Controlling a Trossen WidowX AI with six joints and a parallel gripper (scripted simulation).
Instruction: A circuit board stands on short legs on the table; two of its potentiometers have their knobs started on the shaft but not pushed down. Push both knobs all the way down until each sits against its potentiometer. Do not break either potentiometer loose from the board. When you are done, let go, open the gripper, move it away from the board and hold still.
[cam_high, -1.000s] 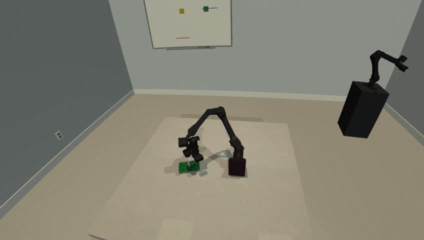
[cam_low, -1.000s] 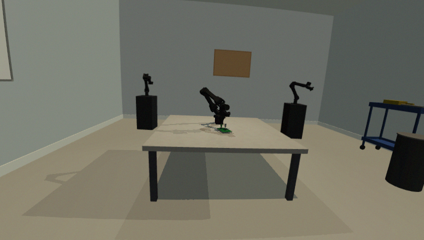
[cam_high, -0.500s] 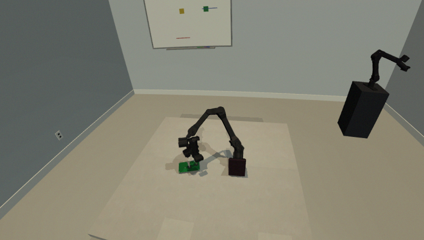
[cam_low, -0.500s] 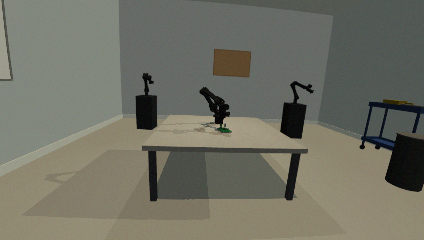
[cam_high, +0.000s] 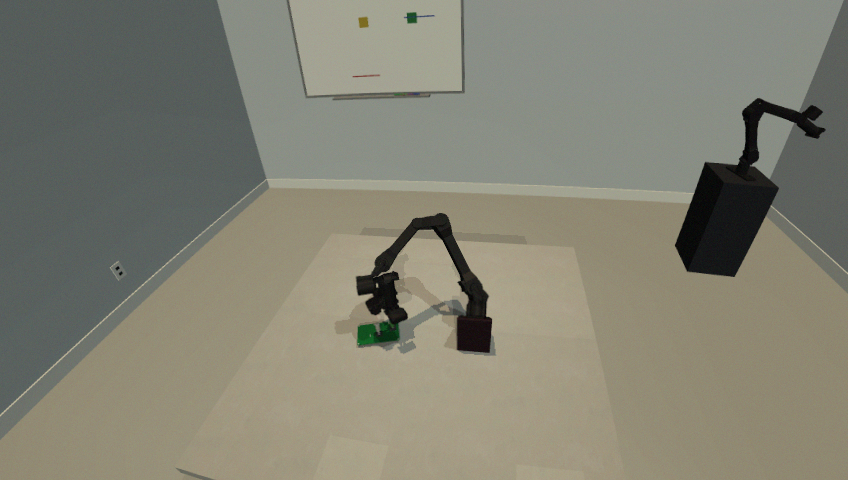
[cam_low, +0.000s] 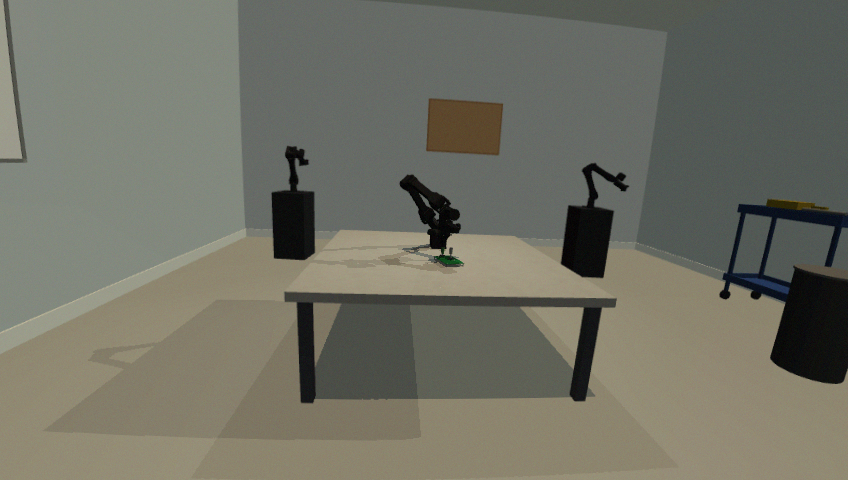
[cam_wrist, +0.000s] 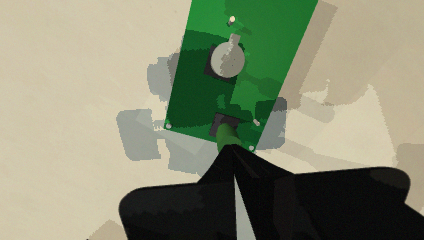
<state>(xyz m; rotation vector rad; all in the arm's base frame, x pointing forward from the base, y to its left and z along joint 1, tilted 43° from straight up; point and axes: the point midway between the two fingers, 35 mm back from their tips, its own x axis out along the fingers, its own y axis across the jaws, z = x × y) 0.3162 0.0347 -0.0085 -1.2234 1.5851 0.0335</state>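
My gripper tip is now 20 mm above the green knob. From my gripper tip the other things lie so: white knob: 40 mm ahead, 40 mm to the left.
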